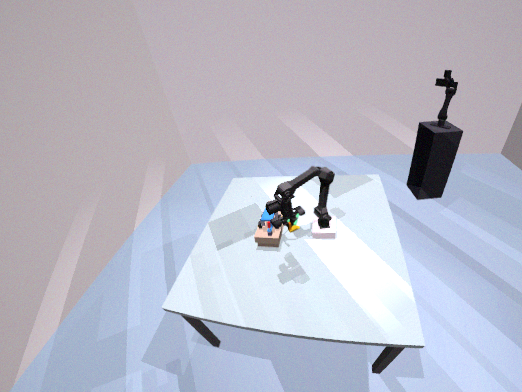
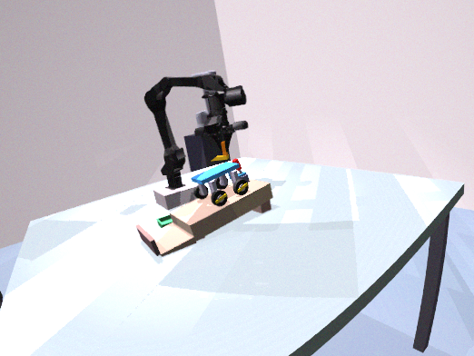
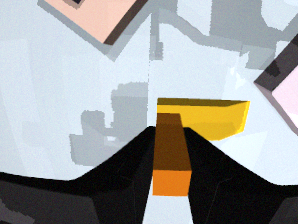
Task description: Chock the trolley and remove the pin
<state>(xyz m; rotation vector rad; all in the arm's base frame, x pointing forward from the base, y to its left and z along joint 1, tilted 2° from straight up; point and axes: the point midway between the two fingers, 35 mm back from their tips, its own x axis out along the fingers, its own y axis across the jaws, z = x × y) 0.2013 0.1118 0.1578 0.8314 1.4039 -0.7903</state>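
My gripper tip is now 20 mm past the yellow chock, 10 mm to the left of it and 10 mm above it. From my gripper tip the other things lie so: blue-topped trolley: 130 mm ahead, 150 mm to the right, 60 mm below; red-headed stop pin: 120 mm ahead, 50 mm to the right, 50 mm below; wooden ramp: 130 mm ahead, 150 mm to the right, 130 mm below.
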